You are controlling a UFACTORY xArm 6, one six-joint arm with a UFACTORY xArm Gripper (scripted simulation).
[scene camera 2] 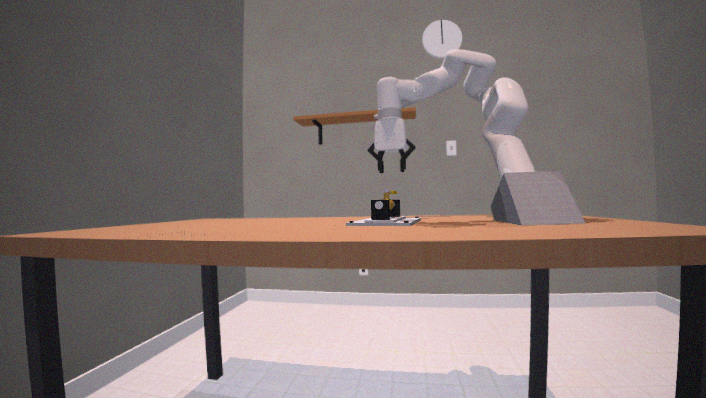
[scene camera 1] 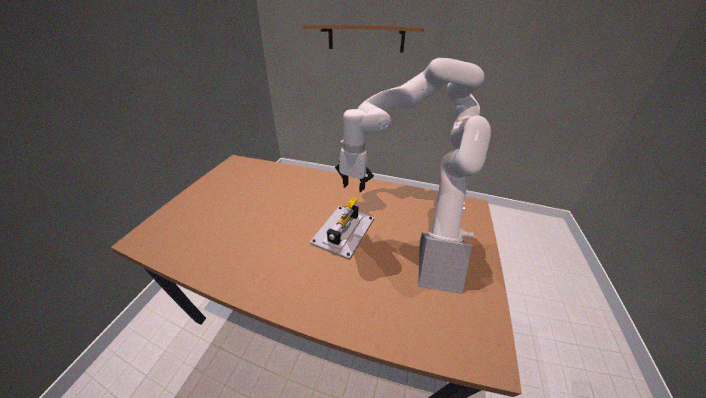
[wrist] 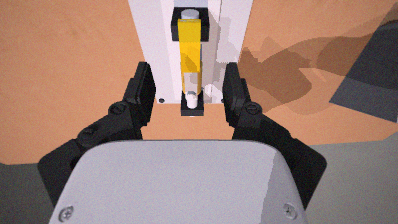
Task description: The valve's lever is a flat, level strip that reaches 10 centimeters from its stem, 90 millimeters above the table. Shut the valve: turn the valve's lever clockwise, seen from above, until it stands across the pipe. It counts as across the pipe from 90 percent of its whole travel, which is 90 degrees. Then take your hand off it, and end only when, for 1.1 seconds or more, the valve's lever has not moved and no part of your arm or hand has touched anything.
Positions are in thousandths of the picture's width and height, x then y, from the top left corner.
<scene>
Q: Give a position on a valve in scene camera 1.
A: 481,589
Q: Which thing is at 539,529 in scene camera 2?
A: A valve.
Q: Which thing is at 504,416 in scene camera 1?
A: My gripper.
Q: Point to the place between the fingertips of my gripper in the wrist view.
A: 474,342
</scene>
